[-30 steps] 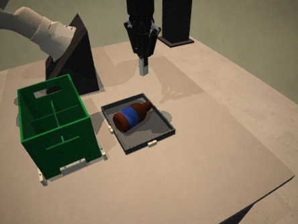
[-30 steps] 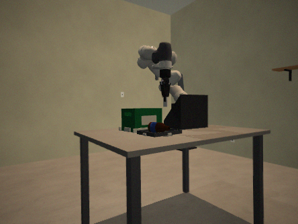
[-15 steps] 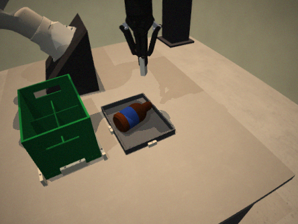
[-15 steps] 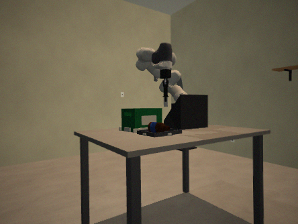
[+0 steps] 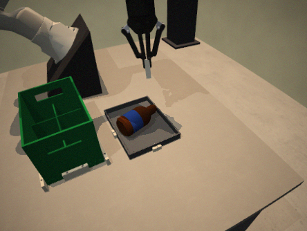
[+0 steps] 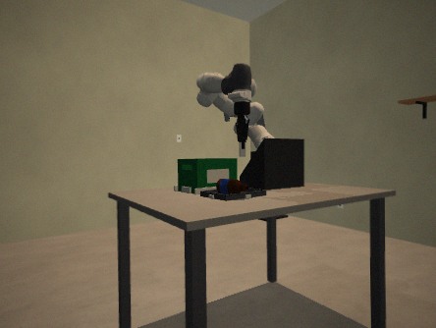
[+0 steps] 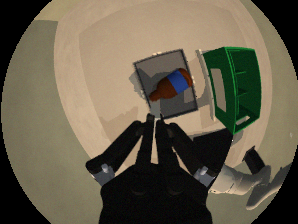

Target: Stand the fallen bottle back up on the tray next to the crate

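Now: the bottle 18 cm below my hand, 5 cm to the right of it and 2 cm ahead of it. Also, from my hand: green crate 31 cm to the right, 14 cm below, 2 cm behind; dark tray 21 cm below, 5 cm to the right, 2 cm ahead.
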